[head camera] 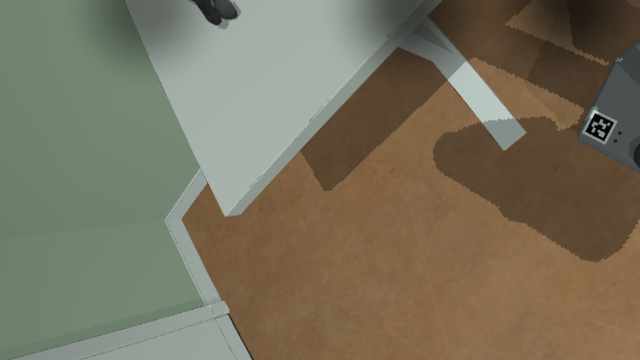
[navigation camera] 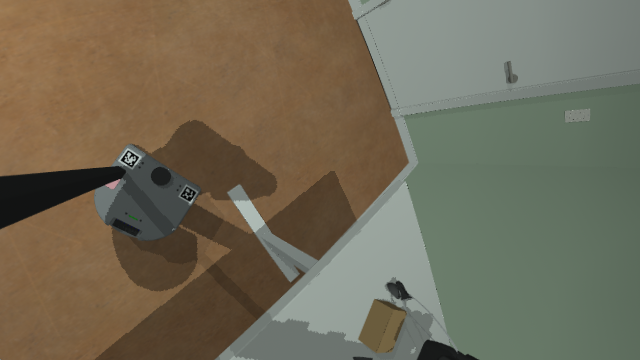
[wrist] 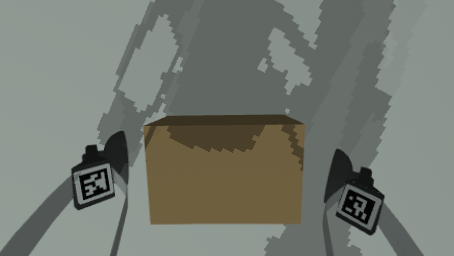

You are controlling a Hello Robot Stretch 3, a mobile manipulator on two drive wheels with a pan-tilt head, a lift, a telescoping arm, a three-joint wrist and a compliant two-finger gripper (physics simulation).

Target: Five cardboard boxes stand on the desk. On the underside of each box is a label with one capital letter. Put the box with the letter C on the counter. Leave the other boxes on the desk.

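Pixels of known places: gripper, between the fingertips: (navigation camera: 372, 320); robot's base, origin of its link: (navigation camera: 160, 175).
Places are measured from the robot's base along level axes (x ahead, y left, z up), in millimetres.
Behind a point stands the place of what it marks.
Note:
A brown cardboard box (navigation camera: 382, 326) {x -18, y -426, z 991 mm} (wrist: 225, 175) stands on the pale desk (head camera: 270, 80) {x 108, y -357, z 950 mm} (navigation camera: 400, 235) {x 168, y -416, z 950 mm} (wrist: 45, 65). No letter shows on the sides in view; its underside is hidden. My gripper (wrist: 227, 157) {x -22, y -452, z 950 mm} is open in the wrist view, one finger left of the box and one right of it, with a gap on each side. How high the fingertips are relative to the box is hard to tell. One dark finger (head camera: 218, 11) {x 62, y -443, z 976 mm} (navigation camera: 398, 290) {x 59, y -445, z 981 mm} also shows over the desk in the head and navigation views. The counter and the other boxes do not show.
My base (head camera: 617, 107) {x -59, y -115, z 160 mm} (navigation camera: 150, 195) {x -82, y -8, z 160 mm} stands on the brown floor (head camera: 375, 260) {x 696, y -553, z 1 mm} (navigation camera: 240, 65) {x 693, y 20, z 0 mm} beside the desk's white leg (head camera: 487, 102) (navigation camera: 249, 210). A green wall (head camera: 75, 125) {x 595, y -1344, z 724 mm} (navigation camera: 525, 225) {x 649, y -1366, z 1037 mm} runs along the desk's far side. A white door (navigation camera: 450, 55) {x 1485, y -799, z 599 mm} with a handle is near the corner.

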